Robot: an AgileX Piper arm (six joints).
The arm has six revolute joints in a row. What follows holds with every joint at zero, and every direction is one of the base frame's.
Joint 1 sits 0.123 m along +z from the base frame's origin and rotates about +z.
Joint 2 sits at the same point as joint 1 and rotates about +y.
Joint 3 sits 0.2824 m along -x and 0.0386 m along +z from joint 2 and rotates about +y.
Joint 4 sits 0.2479 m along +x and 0.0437 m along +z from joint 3 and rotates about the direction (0.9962, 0, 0.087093).
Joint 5 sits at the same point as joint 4 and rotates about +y.
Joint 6 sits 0.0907 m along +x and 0.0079 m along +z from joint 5 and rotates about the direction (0.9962, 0, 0.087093).
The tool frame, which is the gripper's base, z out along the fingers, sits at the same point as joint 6; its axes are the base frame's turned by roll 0, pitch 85 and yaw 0 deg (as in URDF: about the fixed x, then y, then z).
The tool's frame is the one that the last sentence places.
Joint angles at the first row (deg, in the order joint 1, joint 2, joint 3, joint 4, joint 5, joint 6):
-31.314 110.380 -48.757 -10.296 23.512 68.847
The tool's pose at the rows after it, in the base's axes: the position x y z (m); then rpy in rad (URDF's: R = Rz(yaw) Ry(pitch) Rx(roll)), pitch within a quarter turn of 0, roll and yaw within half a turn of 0:
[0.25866, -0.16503, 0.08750, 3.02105, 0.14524, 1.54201]
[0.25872, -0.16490, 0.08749, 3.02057, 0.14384, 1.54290]
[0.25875, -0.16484, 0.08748, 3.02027, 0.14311, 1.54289]
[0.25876, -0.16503, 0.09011, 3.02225, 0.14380, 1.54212]
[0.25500, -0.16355, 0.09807, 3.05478, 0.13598, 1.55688]
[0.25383, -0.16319, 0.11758, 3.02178, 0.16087, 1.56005]
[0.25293, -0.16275, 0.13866, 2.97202, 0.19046, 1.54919]
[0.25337, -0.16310, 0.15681, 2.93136, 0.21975, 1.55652]
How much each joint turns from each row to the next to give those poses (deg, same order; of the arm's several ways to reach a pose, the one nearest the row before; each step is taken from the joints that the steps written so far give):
-0.120 0.000 0.000 0.932 0.000 -0.867
-0.001 0.000 -0.001 0.232 0.001 -0.254
0.000 0.001 -0.001 0.113 -0.001 -0.098
0.000 -0.419 -0.186 0.000 0.693 0.000
0.000 -1.572 -0.140 0.117 3.505 -1.008
0.000 -3.762 0.002 -0.001 1.397 -0.603
0.000 -3.964 -0.144 0.105 0.836 -0.040
0.001 -2.998 -0.721 0.126 0.825 -1.115

